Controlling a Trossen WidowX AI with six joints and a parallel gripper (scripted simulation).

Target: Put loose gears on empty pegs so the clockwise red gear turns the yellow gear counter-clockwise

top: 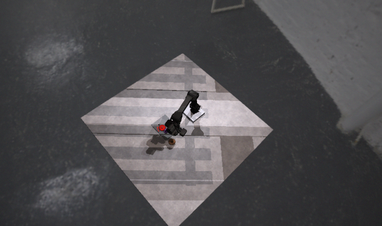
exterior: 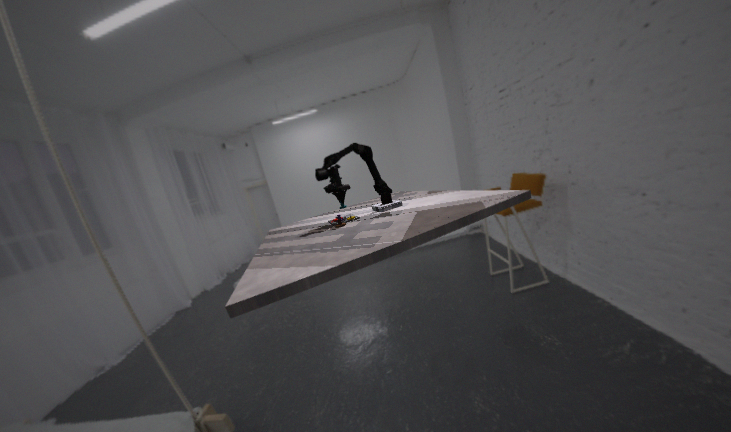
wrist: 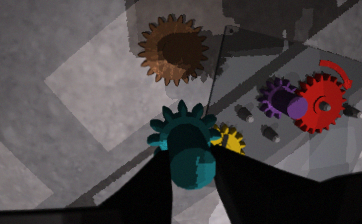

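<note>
Right now the purple gear is 100 mm to the right of my gripper tip, 100 mm below it and 40 mm ahead of it. The rest, counted from my gripper tip: teal gear: 10 mm below; then yellow gear: 110 mm below, 60 mm to the right, 30 mm behind; then brown gear: 110 mm below, 40 mm ahead, 20 mm to the left.
</note>
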